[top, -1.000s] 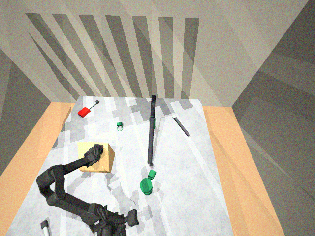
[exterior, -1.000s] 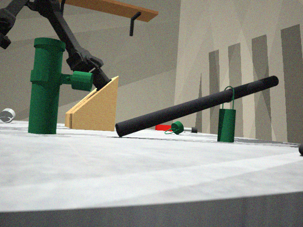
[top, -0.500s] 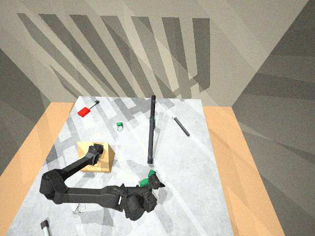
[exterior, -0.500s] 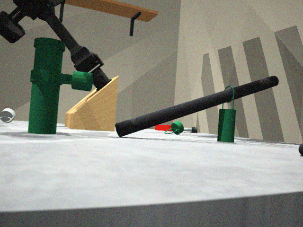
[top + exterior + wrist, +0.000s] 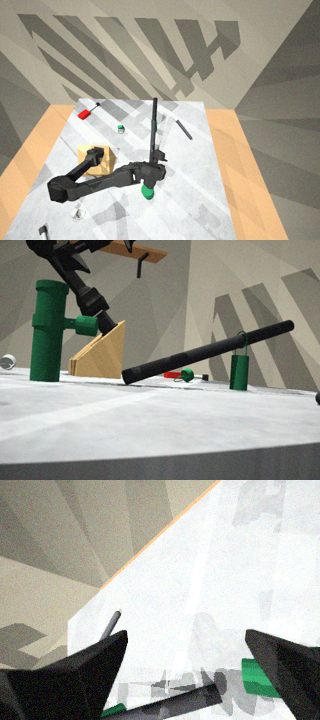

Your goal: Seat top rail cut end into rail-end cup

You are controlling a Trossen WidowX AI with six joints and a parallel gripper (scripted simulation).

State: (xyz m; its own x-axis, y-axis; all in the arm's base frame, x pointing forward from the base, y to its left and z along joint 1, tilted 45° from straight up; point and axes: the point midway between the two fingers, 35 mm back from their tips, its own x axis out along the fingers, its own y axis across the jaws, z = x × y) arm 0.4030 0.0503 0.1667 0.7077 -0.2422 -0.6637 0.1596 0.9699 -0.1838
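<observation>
The green rail-end cup lies 130 mm below my gripper tip, 60 mm behind it and 40 mm to the right of it. The rest, counted from my gripper tip: small green post (390 mm to the left, 140 mm below, 120 mm behind).
</observation>
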